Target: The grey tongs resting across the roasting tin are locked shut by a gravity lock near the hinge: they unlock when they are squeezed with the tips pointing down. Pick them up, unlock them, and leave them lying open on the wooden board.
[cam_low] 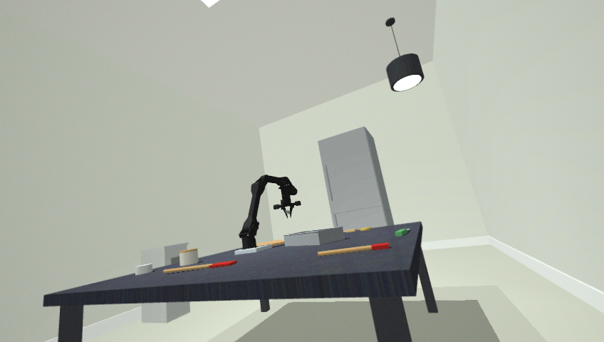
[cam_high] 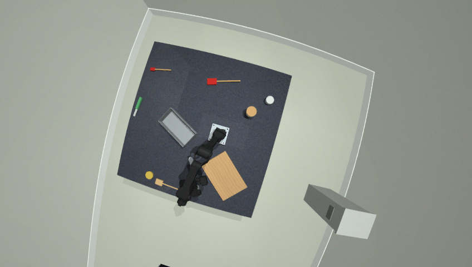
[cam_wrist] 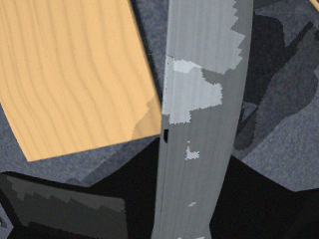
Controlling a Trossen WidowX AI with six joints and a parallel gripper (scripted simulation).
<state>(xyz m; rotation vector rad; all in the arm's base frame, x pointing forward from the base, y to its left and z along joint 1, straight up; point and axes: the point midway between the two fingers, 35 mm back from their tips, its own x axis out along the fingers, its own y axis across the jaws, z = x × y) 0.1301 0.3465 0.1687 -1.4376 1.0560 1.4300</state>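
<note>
My gripper tip is now 19 cm past the wooden board, 1 cm to the right of it and 15 cm above it. The rest, counted from my gripper tip: tan-lidded jar (35 cm behind, 54 cm to the right, 12 cm below); then roasting tin (23 cm ahead, 36 cm to the right, 13 cm below); then yellow disc (48 cm ahead, 9 cm to the left, 15 cm below).
</note>
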